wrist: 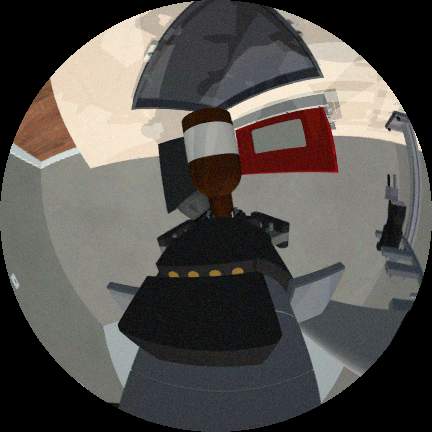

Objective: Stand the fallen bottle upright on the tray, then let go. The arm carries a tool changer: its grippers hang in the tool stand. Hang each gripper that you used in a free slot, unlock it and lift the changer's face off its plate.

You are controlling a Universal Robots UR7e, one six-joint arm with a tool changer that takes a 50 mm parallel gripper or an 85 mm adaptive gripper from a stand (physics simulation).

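Seen in the pictures: arm's base, origin of the base link: [190, 196].
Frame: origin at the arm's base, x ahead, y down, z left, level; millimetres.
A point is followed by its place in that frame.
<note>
The brown bottle [212, 140] @(x 406, y 107, z 193 mm) with a white label is held by its neck, its base pointing away from the gripper toward the top of the view. My gripper [221, 212] is shut on the bottle's neck; the fingertips are partly hidden behind the black gripper body. The dark grey tray [175, 75] @(x 379, y 236, z 222 mm) lies on the pale table at the top of the view. The bottle's base overlaps the tray's near edge in the view; whether they touch cannot be told. The tool stand [413, 165] is at the right edge, with another black gripper [393, 225] hanging there.
A red box [320, 145] @(x 504, y 121, z -21 mm) with a grey panel stands right of the bottle, near the tray. A dark block [172, 175] @(x 42, y 98, z 88 mm) shows left of the bottle, partly hidden by it. Grey walls and a patch of brown wood-like floor [47, 125] show at the left.
</note>
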